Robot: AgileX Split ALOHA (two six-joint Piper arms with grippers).
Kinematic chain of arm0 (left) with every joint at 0, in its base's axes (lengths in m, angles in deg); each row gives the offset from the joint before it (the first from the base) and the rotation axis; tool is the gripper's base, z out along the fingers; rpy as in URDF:
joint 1: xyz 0 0 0.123 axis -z
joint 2: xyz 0 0 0 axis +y
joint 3: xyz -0.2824 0 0.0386 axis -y
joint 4: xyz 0.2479 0 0.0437 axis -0.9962 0 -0.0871
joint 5: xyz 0 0 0 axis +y
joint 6: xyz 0.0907 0 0.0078 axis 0.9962 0 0.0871
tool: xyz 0 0 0 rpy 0 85 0
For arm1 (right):
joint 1: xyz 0 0 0.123 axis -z
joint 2: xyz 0 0 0 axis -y
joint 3: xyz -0.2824 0 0.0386 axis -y
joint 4: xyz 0.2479 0 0.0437 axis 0.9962 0 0.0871
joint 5: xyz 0 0 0 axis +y
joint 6: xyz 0.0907 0 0.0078 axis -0.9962 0 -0.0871
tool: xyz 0 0 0 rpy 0 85 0
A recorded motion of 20 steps. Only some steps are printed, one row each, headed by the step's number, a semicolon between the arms.
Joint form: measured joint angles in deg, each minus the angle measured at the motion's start. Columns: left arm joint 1, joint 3, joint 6, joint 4, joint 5, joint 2; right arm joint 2, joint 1, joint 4, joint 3, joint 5, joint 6.
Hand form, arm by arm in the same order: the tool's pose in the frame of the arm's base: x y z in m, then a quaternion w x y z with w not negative. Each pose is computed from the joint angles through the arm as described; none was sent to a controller.
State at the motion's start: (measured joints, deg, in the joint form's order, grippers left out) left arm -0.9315 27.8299 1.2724 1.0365 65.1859 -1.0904; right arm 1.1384 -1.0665 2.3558 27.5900 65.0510 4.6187
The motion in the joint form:
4: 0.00 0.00 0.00 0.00 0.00 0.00; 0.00 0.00 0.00 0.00 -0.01 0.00
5: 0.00 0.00 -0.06 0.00 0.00 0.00; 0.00 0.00 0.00 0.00 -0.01 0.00
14: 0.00 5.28 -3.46 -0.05 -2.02 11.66; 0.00 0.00 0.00 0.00 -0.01 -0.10
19: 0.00 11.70 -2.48 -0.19 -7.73 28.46; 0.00 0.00 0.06 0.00 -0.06 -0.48
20: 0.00 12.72 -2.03 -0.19 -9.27 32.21; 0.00 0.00 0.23 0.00 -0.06 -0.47
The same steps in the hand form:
4: -0.0095 -0.0016 0.2670 0.49047 0.00331 0.87145 0.00042; -0.0091 0.0032 0.2661 0.49034 -0.04479 0.87036 0.00530
5: -0.0095 -0.0016 0.2670 0.49047 0.00285 0.87145 0.00016; -0.0091 0.0032 0.2661 0.49034 -0.04479 0.87036 0.00530
14: 0.0156 -0.0011 0.2950 0.45676 -0.02416 0.88916 -0.01362; -0.0091 0.0032 0.2661 0.49034 -0.04403 0.87040 0.00573
19: 0.0694 0.0000 0.3231 0.42025 -0.01793 0.90719 -0.00833; -0.0091 0.0033 0.2662 0.49071 -0.04116 0.87032 0.00787
20: 0.0837 0.0002 0.3253 0.41083 -0.01470 0.91157 -0.00665; -0.0091 0.0036 0.2662 0.49073 -0.04135 0.87028 0.00931

